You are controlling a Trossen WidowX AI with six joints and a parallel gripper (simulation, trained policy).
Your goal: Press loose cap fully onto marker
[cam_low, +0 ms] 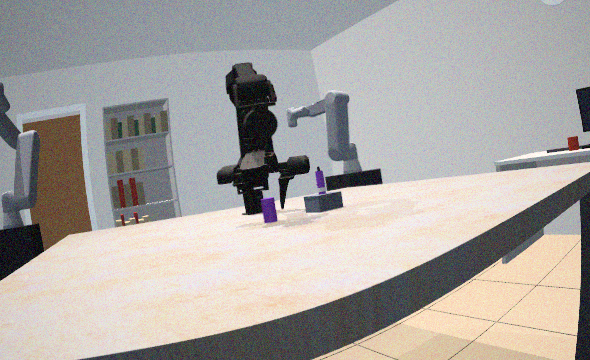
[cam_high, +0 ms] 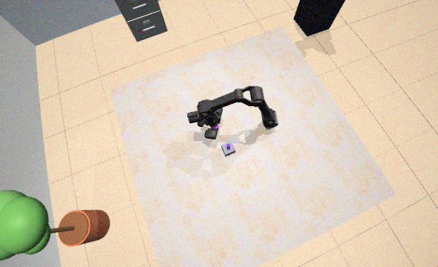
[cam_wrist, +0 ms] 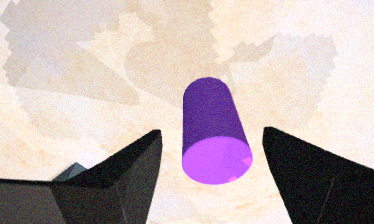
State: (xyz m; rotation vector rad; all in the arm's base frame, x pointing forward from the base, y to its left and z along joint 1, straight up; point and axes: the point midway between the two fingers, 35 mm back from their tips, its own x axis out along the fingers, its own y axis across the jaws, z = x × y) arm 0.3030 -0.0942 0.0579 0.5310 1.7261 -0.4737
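My gripper tip is now 14 cm to the right of the grey holder block, 1 cm past it and 1 cm above it. Also, from my gripper tip: purple cap: 1 cm ahead.
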